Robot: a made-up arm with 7 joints.
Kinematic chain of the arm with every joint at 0, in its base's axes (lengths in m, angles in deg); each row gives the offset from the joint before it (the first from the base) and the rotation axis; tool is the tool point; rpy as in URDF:
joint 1: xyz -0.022 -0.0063 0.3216 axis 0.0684 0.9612 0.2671
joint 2: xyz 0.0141 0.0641 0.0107 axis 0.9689 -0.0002 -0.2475
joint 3: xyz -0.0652 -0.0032 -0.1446 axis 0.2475 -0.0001 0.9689
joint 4: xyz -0.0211 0.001 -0.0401 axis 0.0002 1 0
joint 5: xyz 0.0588 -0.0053 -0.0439 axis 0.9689 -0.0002 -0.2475
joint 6: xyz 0.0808 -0.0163 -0.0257 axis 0.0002 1 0
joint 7: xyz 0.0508 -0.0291 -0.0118 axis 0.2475 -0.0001 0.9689
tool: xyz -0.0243 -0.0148 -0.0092 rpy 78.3 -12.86 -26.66
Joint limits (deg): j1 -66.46..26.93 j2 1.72..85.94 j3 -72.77..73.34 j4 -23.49..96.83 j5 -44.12..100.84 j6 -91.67..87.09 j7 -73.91..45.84
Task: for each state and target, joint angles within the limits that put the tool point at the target. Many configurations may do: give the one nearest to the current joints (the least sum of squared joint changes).
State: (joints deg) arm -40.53 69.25 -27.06 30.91 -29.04 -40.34 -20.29
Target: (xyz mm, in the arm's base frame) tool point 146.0 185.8 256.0
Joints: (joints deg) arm -27.66 85.94 -20.58 -10.33 -41.34 -51.85 -19.76
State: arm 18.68 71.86 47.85 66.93 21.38 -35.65 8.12
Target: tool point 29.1 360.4 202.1
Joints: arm 17.64 65.17 42.90 26.08 4.84 -48.40 6.82
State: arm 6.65 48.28 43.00 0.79 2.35 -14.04 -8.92
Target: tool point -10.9 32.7 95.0
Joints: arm 25.70 11.21 -2.49 -18.67 -6.02 -16.89 -5.72
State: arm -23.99 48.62 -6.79 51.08 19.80 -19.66 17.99
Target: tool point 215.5 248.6 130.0
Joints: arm -36.22 53.14 -1.77 31.41 12.65 -24.16 15.93
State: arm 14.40 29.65 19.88 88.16 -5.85 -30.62 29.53
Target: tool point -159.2 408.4 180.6
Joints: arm 17.26 71.84 18.62 86.40 -3.48 -26.01 38.26
